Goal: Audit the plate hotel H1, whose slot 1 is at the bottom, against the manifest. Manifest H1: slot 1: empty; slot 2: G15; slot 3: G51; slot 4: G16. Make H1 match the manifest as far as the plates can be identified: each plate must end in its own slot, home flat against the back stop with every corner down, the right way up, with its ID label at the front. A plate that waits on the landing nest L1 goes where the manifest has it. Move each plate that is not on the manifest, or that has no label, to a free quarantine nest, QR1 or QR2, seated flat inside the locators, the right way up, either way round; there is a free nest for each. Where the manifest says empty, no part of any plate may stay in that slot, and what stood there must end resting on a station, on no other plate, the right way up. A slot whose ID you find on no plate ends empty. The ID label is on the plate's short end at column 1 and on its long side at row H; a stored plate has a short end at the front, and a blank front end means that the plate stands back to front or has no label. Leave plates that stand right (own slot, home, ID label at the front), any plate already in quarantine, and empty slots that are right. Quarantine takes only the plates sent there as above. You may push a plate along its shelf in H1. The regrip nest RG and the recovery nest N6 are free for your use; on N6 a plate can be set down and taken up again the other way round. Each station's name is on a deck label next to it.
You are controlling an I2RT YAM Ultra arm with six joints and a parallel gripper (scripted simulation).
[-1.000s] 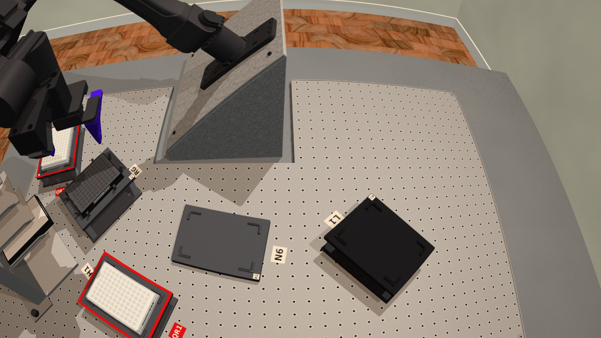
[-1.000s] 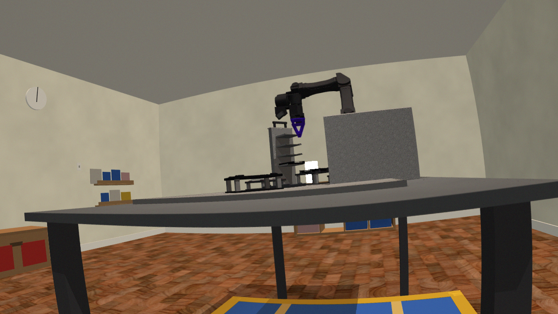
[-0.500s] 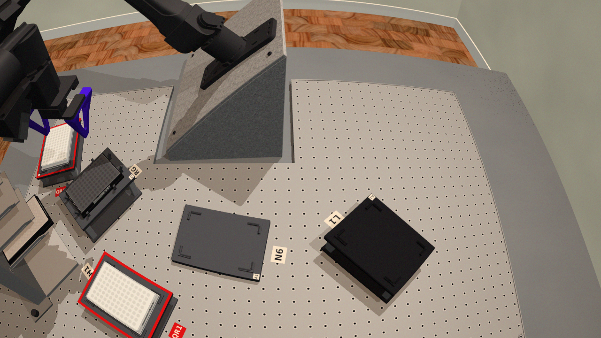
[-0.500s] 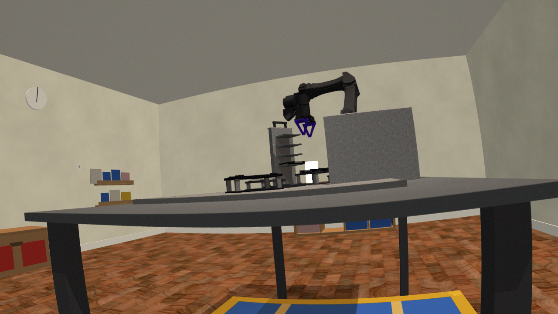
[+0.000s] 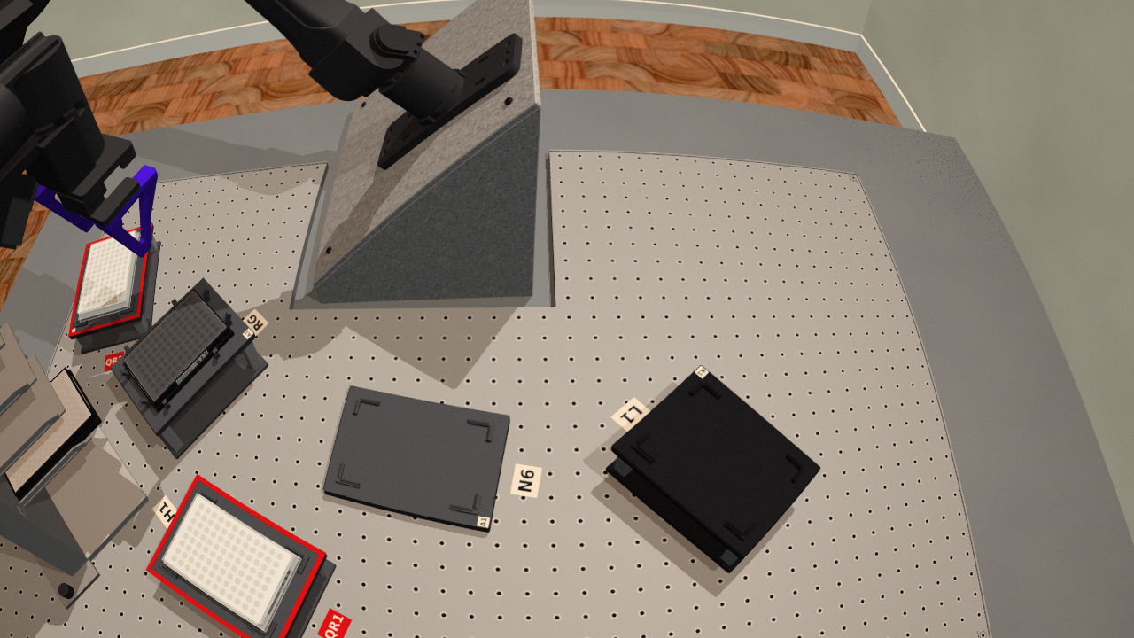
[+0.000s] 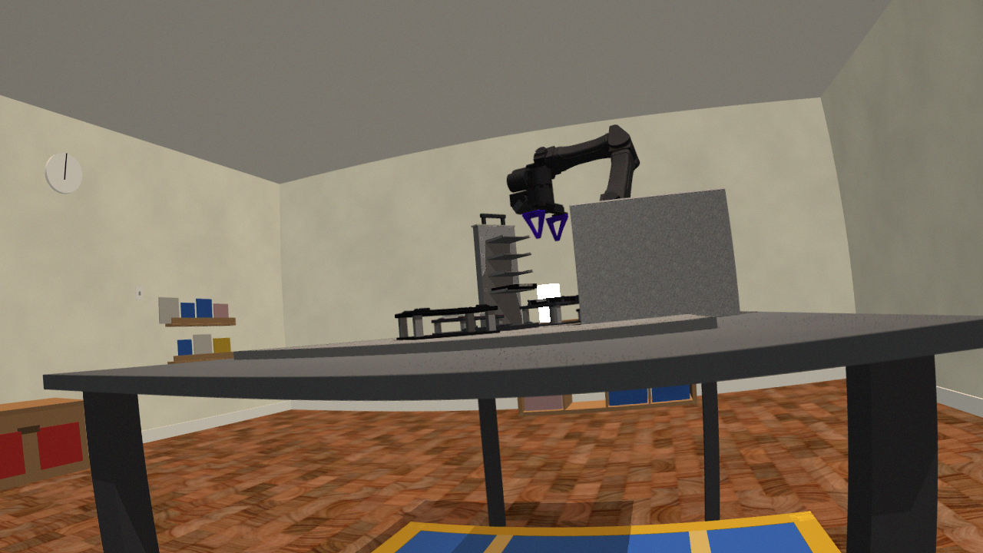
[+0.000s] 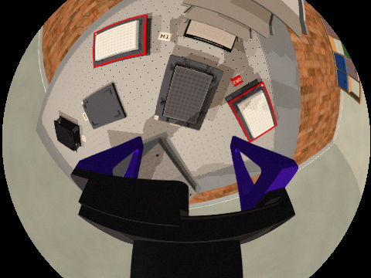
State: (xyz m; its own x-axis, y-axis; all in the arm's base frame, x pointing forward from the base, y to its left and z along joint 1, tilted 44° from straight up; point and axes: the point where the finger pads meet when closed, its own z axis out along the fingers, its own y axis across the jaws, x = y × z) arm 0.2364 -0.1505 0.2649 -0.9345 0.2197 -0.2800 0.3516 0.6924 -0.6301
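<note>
Right now my hand is 19 cm above the regrip nest RG. Round my hand: plate hotel H1 (21 cm ahead, 16 cm to the right, 8 cm below); then quarantine nest QR2 (12 cm behind, 17 cm to the right, 21 cm below); then quarantine nest QR1 (22 cm ahead, 11 cm to the left, 21 cm below).
</note>
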